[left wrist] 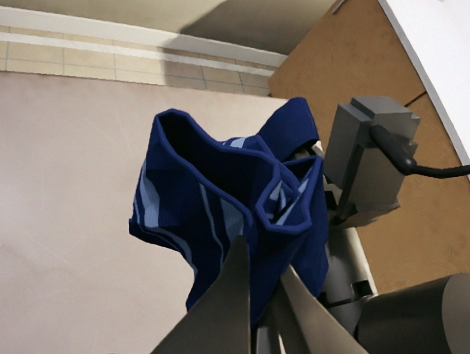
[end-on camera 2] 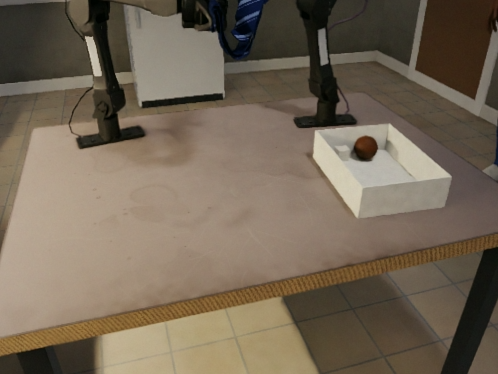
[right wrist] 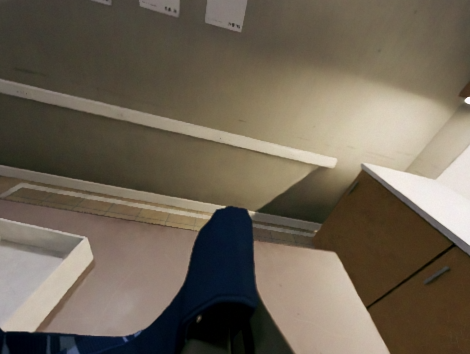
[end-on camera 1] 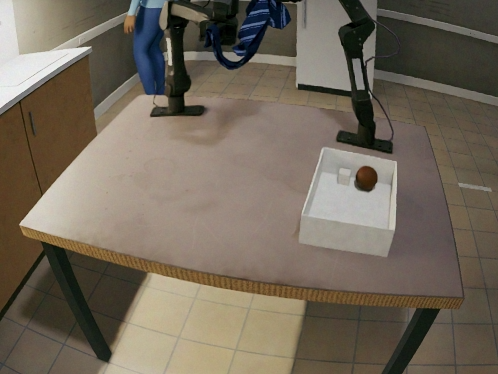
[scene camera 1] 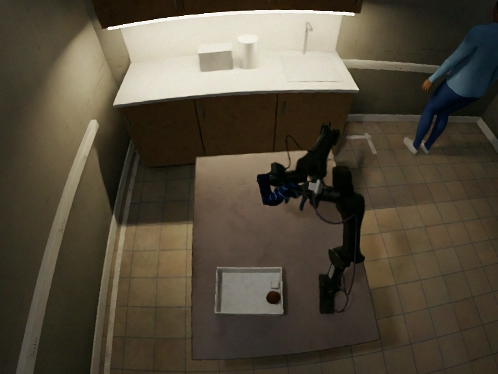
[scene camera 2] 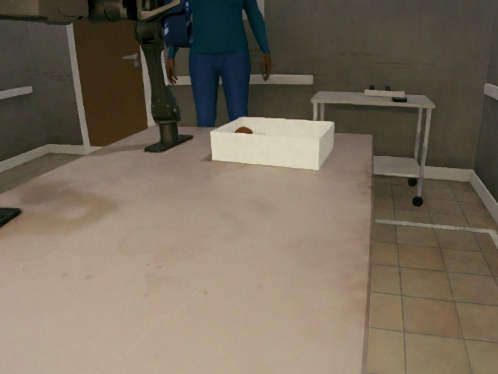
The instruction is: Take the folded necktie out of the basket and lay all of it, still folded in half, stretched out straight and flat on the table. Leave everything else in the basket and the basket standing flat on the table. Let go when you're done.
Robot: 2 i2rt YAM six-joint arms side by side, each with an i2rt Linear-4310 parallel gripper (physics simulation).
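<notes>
The blue striped necktie (scene camera 1: 271, 196) (end-on camera 1: 253, 35) (end-on camera 2: 246, 25) (left wrist: 175, 200) (right wrist: 225, 260) hangs in a sagging loop between both grippers, high above the table (scene camera 1: 230, 240) (end-on camera 1: 225, 200). My left gripper is shut on the necktie near its wide, bunched end. My right gripper (end-on camera 1: 209, 34) (end-on camera 2: 209, 21) is shut on the other end, lower than the left one; its fingertips are largely hidden by cloth in the right wrist view. The white basket (scene camera 1: 249, 314) (scene camera 2: 265, 150) (end-on camera 1: 345, 237) (end-on camera 2: 402, 197) (right wrist: 55, 295) stands flat, holding a brown ball (scene camera 1: 273, 297) (end-on camera 1: 366, 178) (end-on camera 2: 365, 148) and a small white block (end-on camera 1: 344, 176) (end-on camera 2: 342, 152).
The left arm's base (scene camera 1: 327, 295) (end-on camera 1: 365, 141) stands beside the basket; the right arm's base (end-on camera 1: 177, 110) (end-on camera 2: 111, 137) stands farther along the same table edge. A kitchen counter (scene camera 1: 240, 92) is past one table end. A person (scene camera 1: 460, 70) stands away from the table.
</notes>
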